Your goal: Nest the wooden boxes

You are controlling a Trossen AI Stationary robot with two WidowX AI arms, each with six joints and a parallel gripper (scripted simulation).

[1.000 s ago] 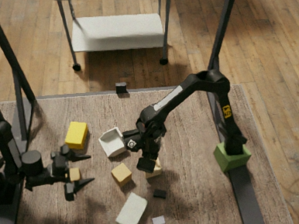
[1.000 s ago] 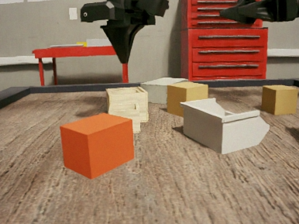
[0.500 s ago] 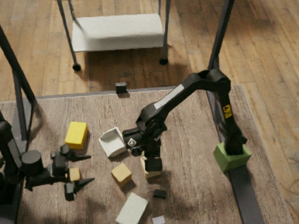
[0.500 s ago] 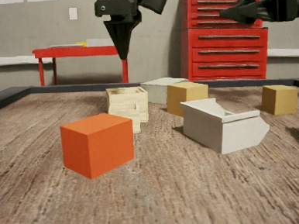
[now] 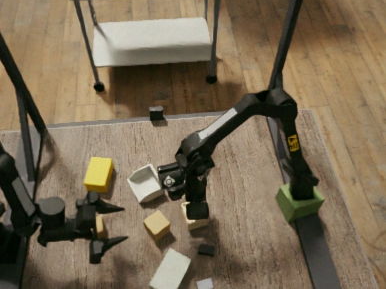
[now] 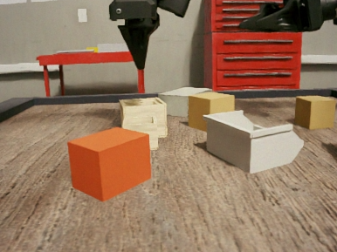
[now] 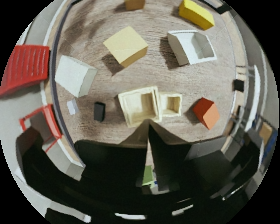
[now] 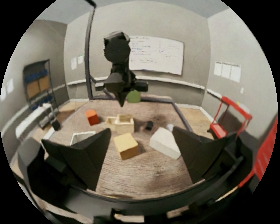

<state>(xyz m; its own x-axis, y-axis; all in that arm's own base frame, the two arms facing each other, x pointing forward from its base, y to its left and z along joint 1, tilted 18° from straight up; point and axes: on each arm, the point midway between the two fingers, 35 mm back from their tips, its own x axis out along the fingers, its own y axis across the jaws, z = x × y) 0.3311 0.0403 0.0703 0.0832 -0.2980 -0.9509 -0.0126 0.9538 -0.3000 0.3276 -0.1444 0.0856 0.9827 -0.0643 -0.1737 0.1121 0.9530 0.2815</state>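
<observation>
Right now the orange cube is 19 cm behind my left hand, 12 cm below it and 4 cm to the left of it. From my left hand the other things lie so: small tan cube 31 cm to the right, 12 cm below; then white slab 18 cm ahead, 12 cm below, 10 cm to the right; then white tray 14 cm to the right, 13 cm behind, 12 cm below.
</observation>
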